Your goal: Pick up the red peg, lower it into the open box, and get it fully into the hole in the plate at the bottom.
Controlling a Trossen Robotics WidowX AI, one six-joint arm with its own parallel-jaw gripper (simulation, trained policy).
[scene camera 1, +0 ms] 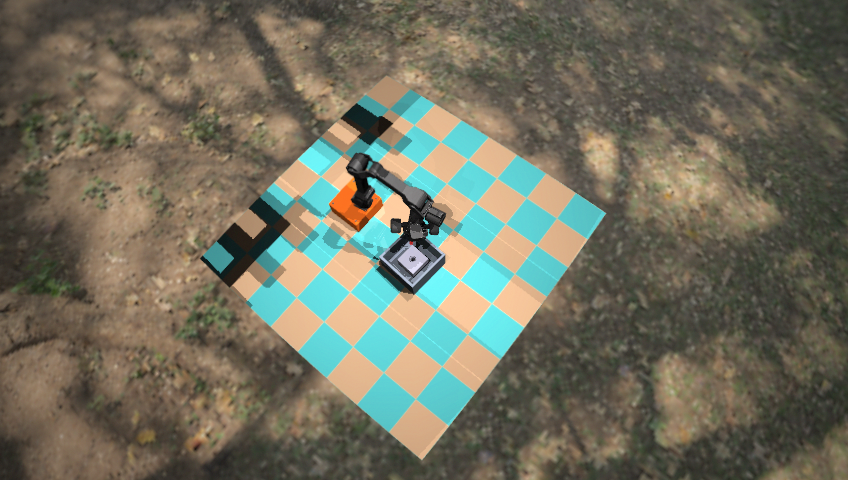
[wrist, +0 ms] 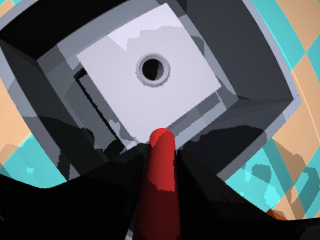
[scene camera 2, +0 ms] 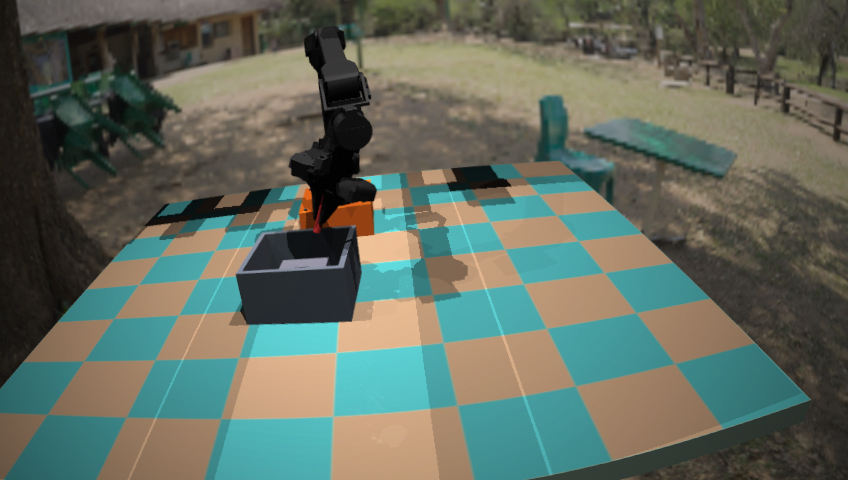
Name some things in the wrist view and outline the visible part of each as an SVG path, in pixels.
My gripper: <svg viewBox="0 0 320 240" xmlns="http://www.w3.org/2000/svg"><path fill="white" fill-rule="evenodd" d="M177 149L176 165L180 191L181 239L320 240L320 217L303 220L279 220L276 217L273 219L272 216L257 208L257 205L255 207L255 204L249 203L247 199L233 191L232 187L228 187L227 183L224 183L220 177L209 171L209 168L205 167L200 160L197 160L192 153L185 151L185 149ZM149 144L136 144L135 147L129 148L128 151L120 153L120 156L108 160L101 167L99 165L93 171L87 172L83 176L75 177L75 179L64 181L63 184L60 183L55 185L55 187L33 187L33 185L21 183L21 181L11 179L11 177L1 175L0 173L0 240L125 240L129 224L131 224L133 219L133 211L135 211L137 201L140 199L139 192L145 165L147 165Z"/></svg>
A plate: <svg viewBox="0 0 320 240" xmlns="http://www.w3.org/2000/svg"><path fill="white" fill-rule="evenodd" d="M167 3L136 17L128 24L121 25L119 29L76 55L88 76L92 77L93 84L100 89L101 95L111 105L112 112L137 144L147 143L155 129L169 127L221 87L212 69L208 67L203 53ZM143 69L147 69L147 71L152 72L152 80L149 80L144 76Z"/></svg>
